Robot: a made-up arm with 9 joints. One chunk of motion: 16 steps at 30 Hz.
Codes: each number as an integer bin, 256 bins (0 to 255) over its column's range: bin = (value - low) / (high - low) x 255, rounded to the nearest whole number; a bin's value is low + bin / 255 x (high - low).
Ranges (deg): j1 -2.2..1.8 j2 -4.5..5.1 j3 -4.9..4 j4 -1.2..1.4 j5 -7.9..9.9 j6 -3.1..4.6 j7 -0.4..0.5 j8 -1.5..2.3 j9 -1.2..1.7
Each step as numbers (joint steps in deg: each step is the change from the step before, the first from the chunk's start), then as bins.
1 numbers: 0.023 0.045 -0.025 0.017 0.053 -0.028 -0.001 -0.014 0.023
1 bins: 142 121 140 119 114 102 113 100 108
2 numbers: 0.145 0.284 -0.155 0.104 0.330 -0.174 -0.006 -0.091 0.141
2 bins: 149 127 136 128 118 97 112 95 118
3 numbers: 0.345 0.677 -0.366 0.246 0.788 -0.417 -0.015 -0.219 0.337
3 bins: 162 138 130 142 124 89 109 86 135
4 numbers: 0.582 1.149 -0.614 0.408 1.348 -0.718 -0.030 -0.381 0.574
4 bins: 177 150 123 158 132 79 105 75 156
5 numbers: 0.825 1.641 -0.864 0.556 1.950 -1.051 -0.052 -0.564 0.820
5 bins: 193 163 116 172 141 68 99 63 178
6 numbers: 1.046 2.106 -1.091 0.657 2.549 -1.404 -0.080 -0.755 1.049
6 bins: 207 175 109 182 150 56 91 50 198
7 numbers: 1.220 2.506 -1.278 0.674 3.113 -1.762 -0.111 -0.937 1.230
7 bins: 218 186 104 184 158 44 82 38 214
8 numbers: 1.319 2.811 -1.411 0.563 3.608 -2.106 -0.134 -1.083 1.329
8 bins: 224 194 100 173 165 33 75 28 222
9 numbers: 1.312 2.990 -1.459 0.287 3.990 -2.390 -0.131 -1.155 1.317
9 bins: 224 199 99 146 170 24 76 23 221
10 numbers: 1.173 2.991 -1.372 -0.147 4.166 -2.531 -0.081 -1.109 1.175
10 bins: 215 199 101 103 173 19 90 26 209
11 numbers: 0.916 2.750 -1.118 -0.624 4.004 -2.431 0.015 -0.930 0.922
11 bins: 199 193 108 56 171 22 118 38 187
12 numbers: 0.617 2.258 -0.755 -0.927 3.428 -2.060 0.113 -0.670 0.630
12 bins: 180 180 119 27 162 34 145 56 161
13 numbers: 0.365 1.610 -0.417 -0.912 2.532 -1.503 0.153 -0.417 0.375
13 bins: 164 162 128 28 149 53 157 73 138
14 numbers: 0.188 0.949 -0.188 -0.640 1.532 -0.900 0.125 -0.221 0.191
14 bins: 152 145 135 55 135 73 149 86 122
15 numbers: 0.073 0.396 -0.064 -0.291 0.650 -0.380 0.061 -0.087 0.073
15 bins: 145 130 139 89 122 90 131 95 112
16 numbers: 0.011 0.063 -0.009 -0.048 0.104 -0.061 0.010 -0.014 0.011
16 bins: 141 121 140 113 115 101 116 100 106
